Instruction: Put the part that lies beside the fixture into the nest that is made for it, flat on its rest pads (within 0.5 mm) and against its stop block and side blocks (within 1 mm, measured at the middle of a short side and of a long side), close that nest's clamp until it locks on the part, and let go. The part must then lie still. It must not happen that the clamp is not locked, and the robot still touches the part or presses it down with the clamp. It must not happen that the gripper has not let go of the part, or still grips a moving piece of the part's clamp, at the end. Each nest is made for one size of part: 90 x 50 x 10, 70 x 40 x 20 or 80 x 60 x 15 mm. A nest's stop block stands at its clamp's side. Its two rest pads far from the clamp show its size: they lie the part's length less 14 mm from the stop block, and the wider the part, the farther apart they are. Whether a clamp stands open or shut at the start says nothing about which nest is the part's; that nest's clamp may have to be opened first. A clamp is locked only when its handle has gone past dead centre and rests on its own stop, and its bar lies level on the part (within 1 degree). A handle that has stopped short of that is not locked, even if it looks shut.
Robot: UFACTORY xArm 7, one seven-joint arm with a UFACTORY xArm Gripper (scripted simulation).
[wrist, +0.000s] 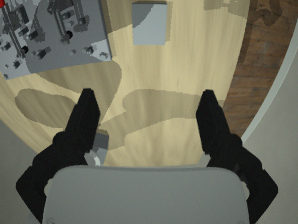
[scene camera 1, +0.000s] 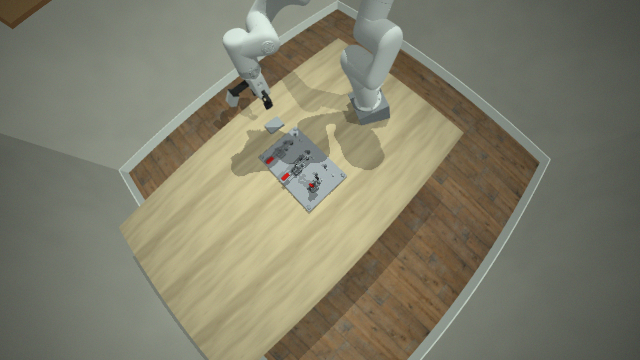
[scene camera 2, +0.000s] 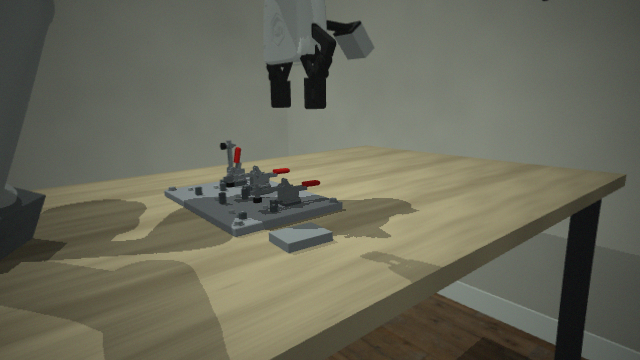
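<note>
My gripper is there in scene camera 2 (scene camera 2: 297, 108), and it shows in scene camera 1 (scene camera 1: 263, 100) and in the wrist view (wrist: 148, 100) too. A part shows at (scene camera 2: 291, 239), and I can also see it at (wrist: 147, 29). As for the fixture plate (scene camera 2: 205, 205), I see it in scene camera 1 (scene camera 1: 297, 185) as well.
</note>
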